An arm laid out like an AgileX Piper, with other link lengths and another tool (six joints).
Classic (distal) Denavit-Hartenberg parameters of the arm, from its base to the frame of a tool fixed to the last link. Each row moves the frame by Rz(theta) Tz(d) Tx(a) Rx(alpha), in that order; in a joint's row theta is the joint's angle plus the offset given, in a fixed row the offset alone. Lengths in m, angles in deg.
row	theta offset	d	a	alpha
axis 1	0	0.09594	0	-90
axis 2	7.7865	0	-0.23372	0
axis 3	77.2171	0	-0.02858	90
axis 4	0	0.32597	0	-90
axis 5	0	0	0	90
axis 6	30.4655	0	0.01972	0
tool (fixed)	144.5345	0.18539	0	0
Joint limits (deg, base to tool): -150..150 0..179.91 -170..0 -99.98..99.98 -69.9..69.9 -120..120
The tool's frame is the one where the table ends.
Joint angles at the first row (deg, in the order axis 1, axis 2, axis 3, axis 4, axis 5, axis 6):
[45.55 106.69 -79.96 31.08 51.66 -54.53]
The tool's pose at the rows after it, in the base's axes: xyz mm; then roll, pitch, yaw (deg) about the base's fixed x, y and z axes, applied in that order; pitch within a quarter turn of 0, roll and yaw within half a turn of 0:
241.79, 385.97, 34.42, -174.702, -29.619, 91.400
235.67, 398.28, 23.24, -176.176, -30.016, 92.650
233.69, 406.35, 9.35, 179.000, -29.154, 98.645
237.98, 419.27, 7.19, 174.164, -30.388, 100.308
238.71, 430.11, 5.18, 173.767, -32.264, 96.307
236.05, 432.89, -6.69, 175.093, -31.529, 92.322
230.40, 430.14, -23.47, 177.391, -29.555, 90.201
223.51, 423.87, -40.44, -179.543, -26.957, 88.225
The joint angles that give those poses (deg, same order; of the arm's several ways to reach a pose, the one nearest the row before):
[48.71 108.17 -79.60 30.79 51.66 -55.35]
[50.69 109.71 -79.59 30.78 48.52 -55.35]
[52.67 111.30 -79.59 28.52 45.09 -57.85]
[54.16 111.82 -79.60 27.16 39.84 -57.08]
[55.18 112.47 -79.59 27.08 35.95 -52.74]
[56.08 113.93 -79.60 25.13 34.26 -47.45]
[56.46 115.82 -79.60 24.50 34.66 -45.36]
[56.49 117.72 -79.60 24.50 36.25 -44.10]

